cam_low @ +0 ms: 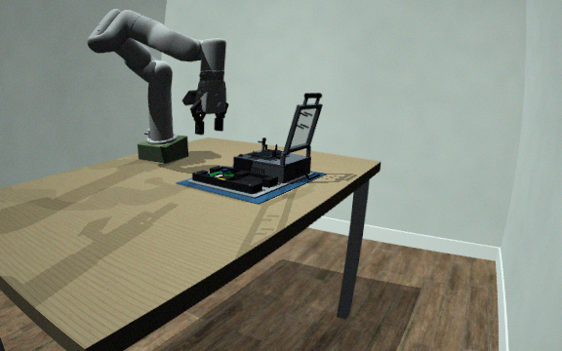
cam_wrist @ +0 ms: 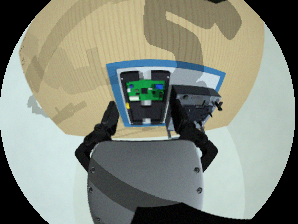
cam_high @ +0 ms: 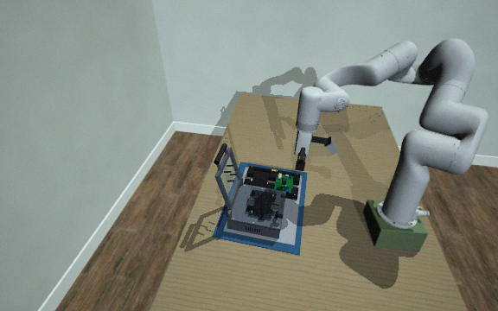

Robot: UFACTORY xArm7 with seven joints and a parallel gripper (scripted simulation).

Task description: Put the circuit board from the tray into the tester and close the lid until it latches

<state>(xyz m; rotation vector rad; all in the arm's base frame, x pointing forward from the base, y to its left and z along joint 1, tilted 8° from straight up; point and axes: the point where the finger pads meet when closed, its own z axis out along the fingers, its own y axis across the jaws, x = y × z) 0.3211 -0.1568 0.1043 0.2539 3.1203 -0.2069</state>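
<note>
Now: the green circuit board 50 mm ahead of my hand, 10 mm to the right of it and 130 mm below it. The rest, counted from my hand: lid: 260 mm ahead, 130 mm to the left, 30 mm above; tester plate: 140 mm ahead, 160 mm to the left, 80 mm below.
</note>
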